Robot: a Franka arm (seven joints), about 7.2 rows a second.
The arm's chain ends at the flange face. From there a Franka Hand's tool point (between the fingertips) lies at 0.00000 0.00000 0.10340 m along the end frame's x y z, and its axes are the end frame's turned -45 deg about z.
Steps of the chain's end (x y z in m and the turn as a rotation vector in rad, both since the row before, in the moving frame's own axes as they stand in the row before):
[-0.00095 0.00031 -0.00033 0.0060 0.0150 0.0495]
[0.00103 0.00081 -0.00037 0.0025 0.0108 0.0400]
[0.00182 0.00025 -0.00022 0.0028 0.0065 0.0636]
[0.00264 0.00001 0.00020 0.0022 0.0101 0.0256]
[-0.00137 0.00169 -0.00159 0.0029 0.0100 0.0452]
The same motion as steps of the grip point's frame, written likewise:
[0.00063 0.00024 -0.00034 -0.0064 0.0148 0.0495]
[0.00112 0.00193 -0.00038 -0.0059 0.0094 0.0400]
[0.00178 0.00176 -0.00022 -0.0026 0.0066 0.0636]
[0.00275 0.00246 0.00019 -0.0056 0.0087 0.0256]
[-0.00123 0.00077 -0.00160 -0.0050 0.0091 0.0452]

